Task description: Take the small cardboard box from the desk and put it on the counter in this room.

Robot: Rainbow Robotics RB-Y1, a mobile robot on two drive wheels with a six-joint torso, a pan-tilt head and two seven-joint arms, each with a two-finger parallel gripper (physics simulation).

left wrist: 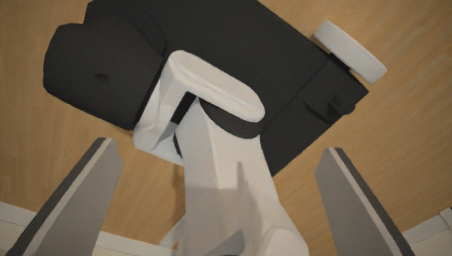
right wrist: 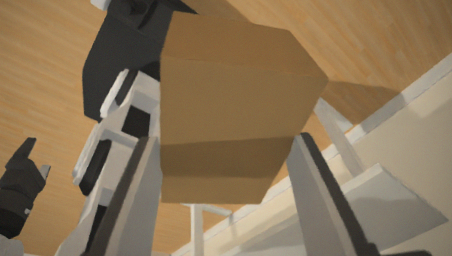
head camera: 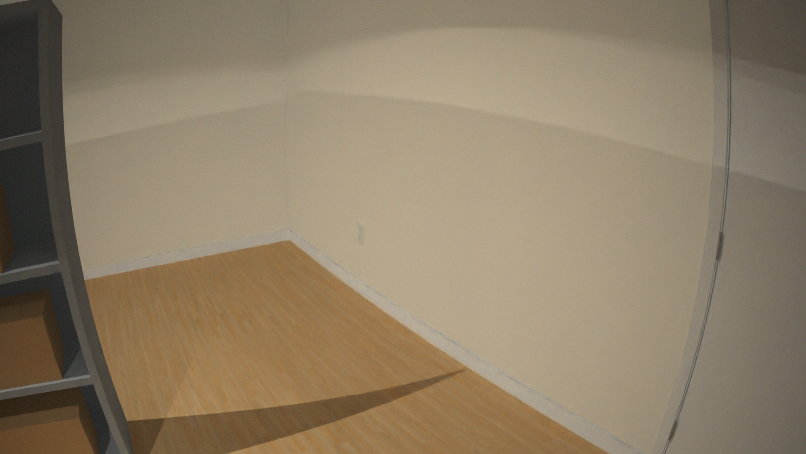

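The small cardboard box (right wrist: 230, 105) is a plain brown block in the middle of the right wrist view. My right gripper (right wrist: 225, 148) is shut on it, one finger on each side, and holds it above the floor. My left gripper (left wrist: 220, 156) (right wrist: 40, 152) is open, with nothing between its fingers; the robot's own white arm and black base show beyond them in the left wrist view. The counter cannot be made out in the head view, and neither gripper shows there.
A grey shelf unit (head camera: 53, 112) with brown boxes (head camera: 25, 344) stands at the left of the head view. A beige wall (head camera: 479, 225) runs from the corner to a door (head camera: 772, 281) at the right. A pale tabletop (right wrist: 395, 210) on white legs shows lower right in the right wrist view.
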